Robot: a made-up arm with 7 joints.
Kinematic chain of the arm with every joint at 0, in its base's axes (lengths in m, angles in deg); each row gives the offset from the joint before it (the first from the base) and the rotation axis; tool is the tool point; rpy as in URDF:
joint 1: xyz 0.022 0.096 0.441 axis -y
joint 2: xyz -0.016 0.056 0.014 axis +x
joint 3: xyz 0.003 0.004 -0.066 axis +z
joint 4: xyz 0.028 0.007 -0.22 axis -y
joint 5: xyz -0.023 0 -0.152 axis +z
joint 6: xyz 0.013 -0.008 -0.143 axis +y
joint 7: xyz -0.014 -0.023 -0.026 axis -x
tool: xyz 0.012 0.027 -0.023 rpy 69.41 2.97 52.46
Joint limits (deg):
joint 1: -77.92..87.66
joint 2: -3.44..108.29
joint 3: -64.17..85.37
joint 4: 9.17..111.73
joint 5: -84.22..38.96
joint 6: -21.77..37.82
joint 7: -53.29..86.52
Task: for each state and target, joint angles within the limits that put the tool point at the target. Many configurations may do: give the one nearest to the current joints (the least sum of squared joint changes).
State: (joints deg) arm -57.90 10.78 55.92 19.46 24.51 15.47 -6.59
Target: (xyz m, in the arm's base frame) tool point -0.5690 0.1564 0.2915
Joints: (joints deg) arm -77.64 -3.44 48.57 9.17 24.52 28.21 -4.94
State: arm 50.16 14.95 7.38 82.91 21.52 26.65 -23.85
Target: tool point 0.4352 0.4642 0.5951
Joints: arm 70.08 30.93 14.52 63.22 21.32 24.69 -16.96
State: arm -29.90 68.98 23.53 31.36 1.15 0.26 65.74
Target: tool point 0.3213 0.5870 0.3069
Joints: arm -24.86 73.75 22.88 67.94 5.41 -6.58 67.17
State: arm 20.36 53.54 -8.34 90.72 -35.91 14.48 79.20
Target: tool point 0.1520 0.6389 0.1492
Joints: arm -16.78 82.27 -34.77 58.55 -35.41 20.03 86.52
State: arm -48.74 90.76 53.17 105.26 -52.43 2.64 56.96
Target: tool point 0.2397 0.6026 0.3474
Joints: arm -55.24 59.76 58.95 90.29 -53.71 5.32 57.84
